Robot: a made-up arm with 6 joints. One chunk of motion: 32 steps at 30 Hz.
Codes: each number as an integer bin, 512 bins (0 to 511) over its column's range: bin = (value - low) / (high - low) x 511, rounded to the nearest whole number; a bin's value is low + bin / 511 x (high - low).
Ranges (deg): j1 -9..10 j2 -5..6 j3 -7..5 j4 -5..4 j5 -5..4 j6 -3..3
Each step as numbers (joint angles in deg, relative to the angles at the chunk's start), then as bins.
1 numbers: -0.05 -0.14 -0.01 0.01 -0.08 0.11
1 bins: 241 226 298 284 279 265
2 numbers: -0.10 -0.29 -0.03 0.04 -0.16 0.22
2 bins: 239 219 297 286 275 274
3 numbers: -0.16 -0.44 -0.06 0.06 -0.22 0.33
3 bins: 238 212 296 287 271 284
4 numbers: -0.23 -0.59 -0.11 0.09 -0.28 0.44
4 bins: 236 205 293 289 268 293
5 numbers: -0.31 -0.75 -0.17 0.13 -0.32 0.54
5 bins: 234 197 291 291 266 301
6 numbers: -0.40 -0.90 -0.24 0.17 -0.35 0.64
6 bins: 231 190 288 294 264 310
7 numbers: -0.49 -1.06 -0.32 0.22 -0.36 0.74
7 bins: 229 183 284 296 263 319
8 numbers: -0.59 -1.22 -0.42 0.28 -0.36 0.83
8 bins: 226 176 280 300 263 326
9 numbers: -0.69 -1.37 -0.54 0.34 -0.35 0.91
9 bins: 223 169 275 303 264 333
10 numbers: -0.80 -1.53 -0.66 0.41 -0.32 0.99
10 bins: 221 161 270 307 266 340
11 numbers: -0.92 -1.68 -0.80 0.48 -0.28 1.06
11 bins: 217 154 264 311 268 346
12 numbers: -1.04 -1.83 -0.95 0.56 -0.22 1.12
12 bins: 214 147 258 316 271 351
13 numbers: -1.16 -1.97 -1.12 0.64 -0.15 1.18
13 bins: 211 141 250 320 275 356
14 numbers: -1.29 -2.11 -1.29 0.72 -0.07 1.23
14 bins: 207 134 243 325 280 360
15 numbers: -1.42 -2.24 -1.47 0.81 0.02 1.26
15 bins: 204 128 235 330 285 363
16 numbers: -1.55 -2.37 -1.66 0.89 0.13 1.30
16 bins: 200 122 227 334 291 366
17 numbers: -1.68 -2.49 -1.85 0.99 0.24 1.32
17 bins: 197 117 219 340 298 368
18 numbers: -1.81 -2.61 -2.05 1.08 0.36 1.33
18 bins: 193 111 211 345 304 369
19 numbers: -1.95 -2.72 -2.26 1.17 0.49 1.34
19 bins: 190 106 202 350 312 370
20 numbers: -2.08 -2.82 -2.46 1.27 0.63 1.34
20 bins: 186 101 193 356 320 370
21 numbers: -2.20 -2.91 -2.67 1.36 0.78 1.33
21 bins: 183 97 184 361 328 369
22 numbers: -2.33 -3.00 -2.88 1.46 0.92 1.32
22 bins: 179 93 175 367 336 368
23 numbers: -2.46 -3.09 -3.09 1.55 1.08 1.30
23 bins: 176 89 167 372 345 366
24 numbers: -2.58 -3.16 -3.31 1.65 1.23 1.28
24 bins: 173 85 157 378 354 365
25 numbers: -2.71 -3.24 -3.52 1.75 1.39 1.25
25 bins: 169 82 148 383 363 362
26 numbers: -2.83 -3.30 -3.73 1.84 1.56 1.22
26 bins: 166 79 139 388 372 359
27 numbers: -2.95 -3.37 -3.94 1.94 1.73 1.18
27 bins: 163 76 130 394 382 356
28 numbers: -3.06 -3.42 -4.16 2.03 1.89 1.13
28 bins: 160 73 121 399 391 352
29 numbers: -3.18 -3.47 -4.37 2.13 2.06 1.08
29 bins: 157 71 112 405 401 347
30 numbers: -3.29 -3.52 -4.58 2.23 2.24 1.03
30 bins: 154 69 103 411 411 343
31 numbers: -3.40 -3.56 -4.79 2.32 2.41 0.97
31 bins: 151 67 94 416 421 338
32 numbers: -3.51 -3.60 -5.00 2.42 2.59 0.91
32 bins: 148 65 85 421 431 333
